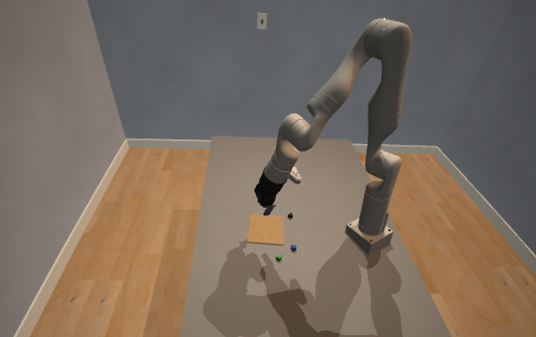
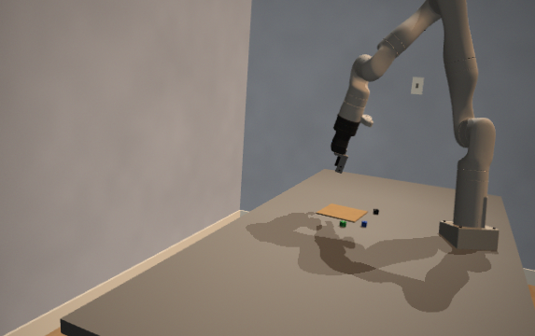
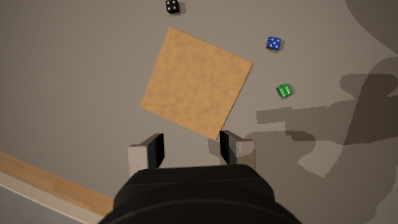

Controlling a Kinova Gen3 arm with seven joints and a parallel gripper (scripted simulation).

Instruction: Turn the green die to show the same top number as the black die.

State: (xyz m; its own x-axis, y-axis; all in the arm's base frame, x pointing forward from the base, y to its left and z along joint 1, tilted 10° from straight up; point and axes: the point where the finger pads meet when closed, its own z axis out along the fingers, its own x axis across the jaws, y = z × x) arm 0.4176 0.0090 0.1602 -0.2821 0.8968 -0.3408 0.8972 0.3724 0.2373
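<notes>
Now: hand 170 mm above the black die, 130 mm past it and 90 mm to the left of it. Round my hand: green die 170 mm below, 100 mm to the left, 50 mm behind; blue die 170 mm below, 120 mm behind, 70 mm to the left; tan mat 170 mm below, 30 mm to the right, 20 mm behind.
</notes>
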